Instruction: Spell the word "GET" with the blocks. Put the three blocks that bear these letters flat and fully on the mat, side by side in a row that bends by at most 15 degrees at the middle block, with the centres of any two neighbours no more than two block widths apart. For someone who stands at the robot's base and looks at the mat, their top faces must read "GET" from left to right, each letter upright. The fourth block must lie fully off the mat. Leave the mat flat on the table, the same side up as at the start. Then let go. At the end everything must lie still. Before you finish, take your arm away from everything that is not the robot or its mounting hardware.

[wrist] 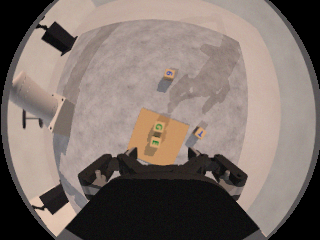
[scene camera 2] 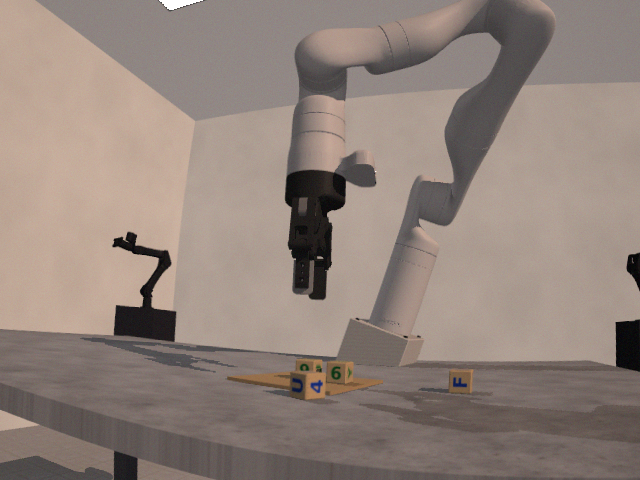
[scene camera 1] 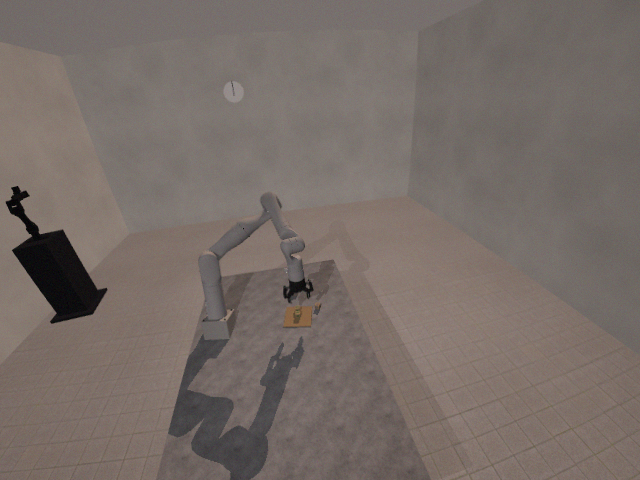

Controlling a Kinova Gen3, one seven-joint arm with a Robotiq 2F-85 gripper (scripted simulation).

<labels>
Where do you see a tan mat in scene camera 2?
281, 380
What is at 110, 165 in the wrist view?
My gripper.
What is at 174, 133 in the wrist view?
A tan mat.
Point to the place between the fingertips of my gripper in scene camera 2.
At 310, 297
</labels>
